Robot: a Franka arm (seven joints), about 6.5 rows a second.
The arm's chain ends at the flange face. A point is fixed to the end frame.
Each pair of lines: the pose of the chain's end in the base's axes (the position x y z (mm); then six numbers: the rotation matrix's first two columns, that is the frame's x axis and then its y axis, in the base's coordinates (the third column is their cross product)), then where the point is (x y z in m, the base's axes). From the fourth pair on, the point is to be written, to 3 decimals.
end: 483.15 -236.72 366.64 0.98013 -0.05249 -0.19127 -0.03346 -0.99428 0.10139
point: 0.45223 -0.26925 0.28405
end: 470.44 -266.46 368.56 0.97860 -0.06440 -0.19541 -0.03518 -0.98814 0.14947
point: 0.43885 -0.30284 0.28786
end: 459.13 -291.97 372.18 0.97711 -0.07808 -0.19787 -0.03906 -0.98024 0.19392
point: 0.42689 -0.33178 0.29337
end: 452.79 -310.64 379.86 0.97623 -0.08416 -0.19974 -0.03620 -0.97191 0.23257
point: 0.420 -0.354 0.303
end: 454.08 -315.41 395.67 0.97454 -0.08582 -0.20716 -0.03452 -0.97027 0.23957
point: 0.421 -0.359 0.319
